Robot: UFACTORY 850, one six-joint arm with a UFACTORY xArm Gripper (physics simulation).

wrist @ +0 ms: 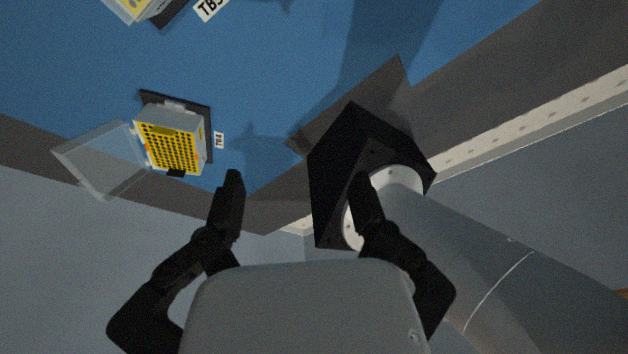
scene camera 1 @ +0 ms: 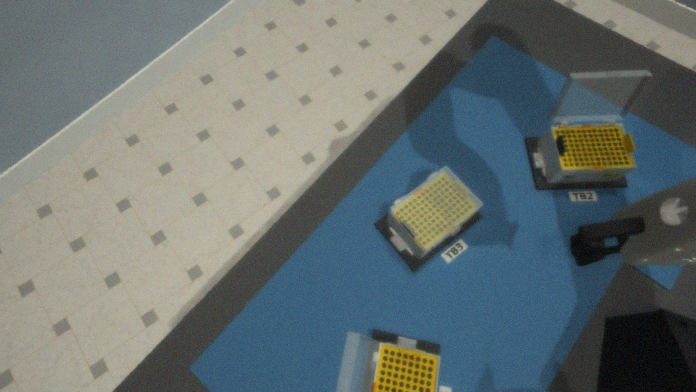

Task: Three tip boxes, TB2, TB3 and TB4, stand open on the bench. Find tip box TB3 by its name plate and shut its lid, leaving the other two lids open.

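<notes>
Tip box TB3 (scene camera 1: 434,212) (wrist: 136,7) stands beside its name plate (scene camera 1: 454,251) (wrist: 208,7); its clear lid lies flat over the yellow tip rack, shut. Tip box TB2 (scene camera 1: 594,148) has its clear lid (scene camera 1: 600,95) standing up, open, and its name plate (scene camera 1: 583,196) in front. Tip box TB4 (scene camera 1: 407,367) (wrist: 172,142) has its lid (scene camera 1: 352,365) (wrist: 102,159) swung open to the side; its plate (wrist: 218,140) reads in the wrist view. My gripper (scene camera 1: 601,242) (wrist: 299,180) is open and empty, away from TB3, below TB2 in the scene view.
The boxes stand on a blue mat (scene camera 1: 310,300) (wrist: 280,60) on the dark bench (scene camera 1: 280,240). The black base block (scene camera 1: 640,355) (wrist: 330,170) of the arm stands at the lower right of the scene view. Part of the arm (scene camera 1: 665,235) reaches in from the right edge near TB2.
</notes>
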